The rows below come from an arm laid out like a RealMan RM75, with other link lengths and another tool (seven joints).
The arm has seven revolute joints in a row. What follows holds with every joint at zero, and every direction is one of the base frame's.
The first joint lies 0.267 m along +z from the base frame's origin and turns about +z.
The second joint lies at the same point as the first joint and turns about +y.
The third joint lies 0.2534 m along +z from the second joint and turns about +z.
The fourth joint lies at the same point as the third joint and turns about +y.
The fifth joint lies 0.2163 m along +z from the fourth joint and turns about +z.
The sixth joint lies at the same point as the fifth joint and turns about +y.
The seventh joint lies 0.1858 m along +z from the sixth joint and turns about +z.
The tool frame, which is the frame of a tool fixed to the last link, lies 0.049 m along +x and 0.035 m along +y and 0.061 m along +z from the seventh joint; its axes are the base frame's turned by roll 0, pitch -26.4 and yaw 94.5 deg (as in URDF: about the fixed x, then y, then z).
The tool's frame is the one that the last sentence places.
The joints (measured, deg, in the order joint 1, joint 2, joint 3, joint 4, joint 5, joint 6, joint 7), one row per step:
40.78 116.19 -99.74 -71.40 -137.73 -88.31 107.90
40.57 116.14 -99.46 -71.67 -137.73 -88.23 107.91
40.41 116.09 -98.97 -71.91 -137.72 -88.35 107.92
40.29 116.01 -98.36 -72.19 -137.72 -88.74 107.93
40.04 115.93 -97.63 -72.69 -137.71 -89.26 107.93
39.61 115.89 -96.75 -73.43 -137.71 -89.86 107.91
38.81 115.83 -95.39 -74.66 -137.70 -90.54 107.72
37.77 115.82 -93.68 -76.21 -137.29 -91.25 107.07
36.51 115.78 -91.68 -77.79 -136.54 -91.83 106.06
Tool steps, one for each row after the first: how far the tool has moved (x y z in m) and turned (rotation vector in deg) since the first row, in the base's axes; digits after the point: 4 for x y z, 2 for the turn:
-0.0003 0.0008 0.0006 0.35 0.28 -0.07
-0.0007 0.0016 0.0017 0.68 0.57 -0.29
-0.0010 0.0020 0.0038 0.93 0.77 -0.60
-0.0015 0.0022 0.0062 1.20 1.07 -0.94
-0.0022 0.0020 0.0089 1.55 1.52 -1.32
-0.0030 0.0024 0.0128 2.25 2.35 -1.71
-0.0053 0.0028 0.0166 2.88 3.83 -1.89
-0.0074 0.0035 0.0207 3.60 5.73 -2.02

